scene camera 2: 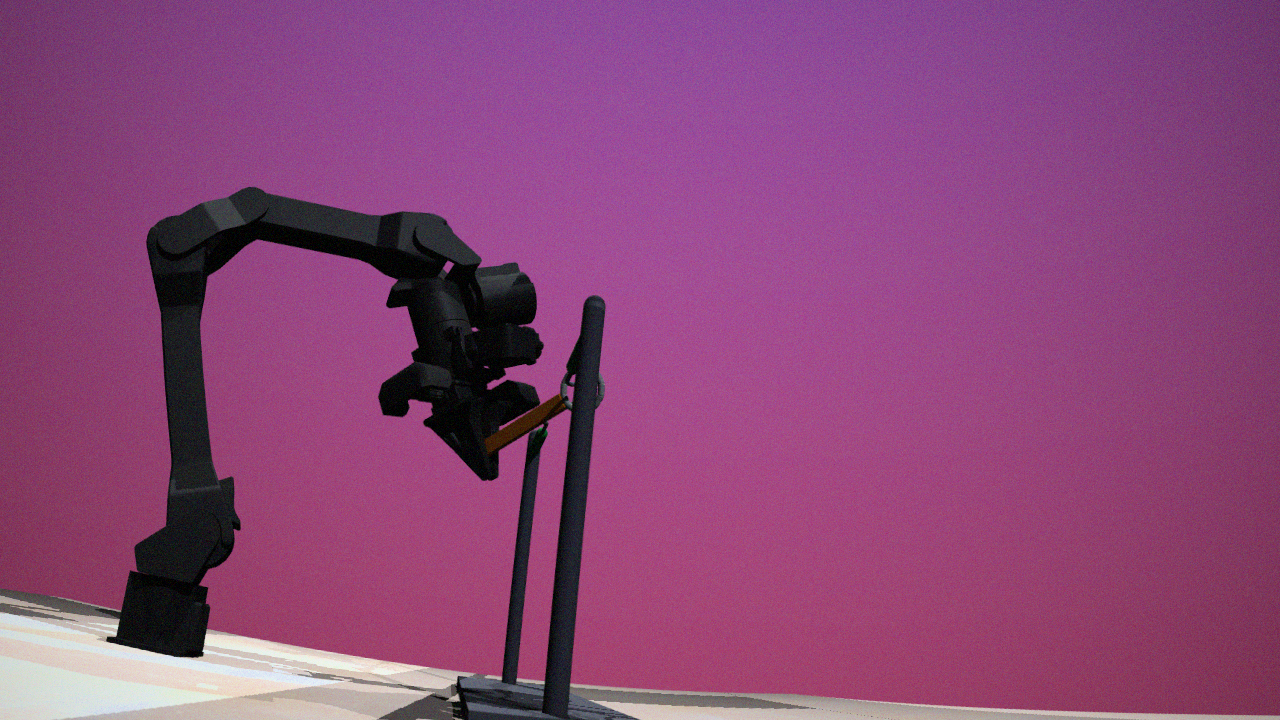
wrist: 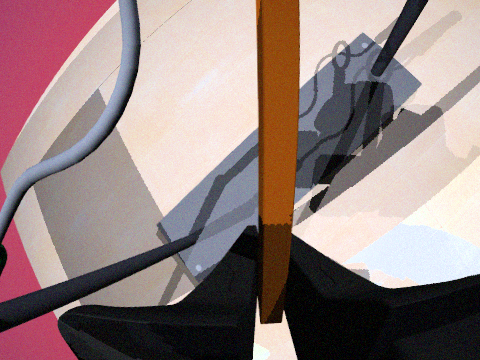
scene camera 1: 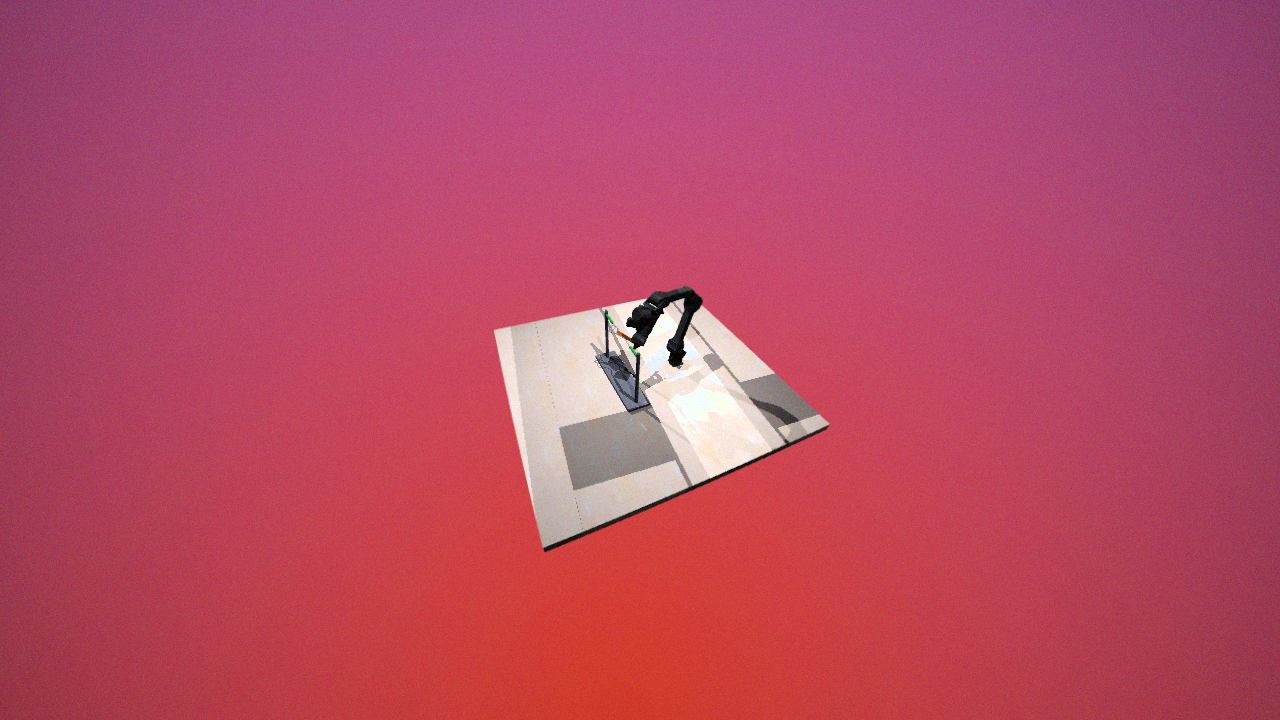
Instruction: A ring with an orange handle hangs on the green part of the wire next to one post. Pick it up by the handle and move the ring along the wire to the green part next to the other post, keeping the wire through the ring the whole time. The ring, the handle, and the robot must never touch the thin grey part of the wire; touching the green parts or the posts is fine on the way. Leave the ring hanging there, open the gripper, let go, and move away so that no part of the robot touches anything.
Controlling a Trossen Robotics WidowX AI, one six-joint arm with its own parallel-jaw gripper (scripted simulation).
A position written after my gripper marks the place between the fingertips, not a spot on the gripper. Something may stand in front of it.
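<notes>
Here is my gripper (scene camera 2: 490, 479), and I find my gripper in the wrist view as well (wrist: 262, 233). There is also a wire stand (scene camera 2: 584, 362). The wrist view shows me the stand too (wrist: 201, 229).
</notes>
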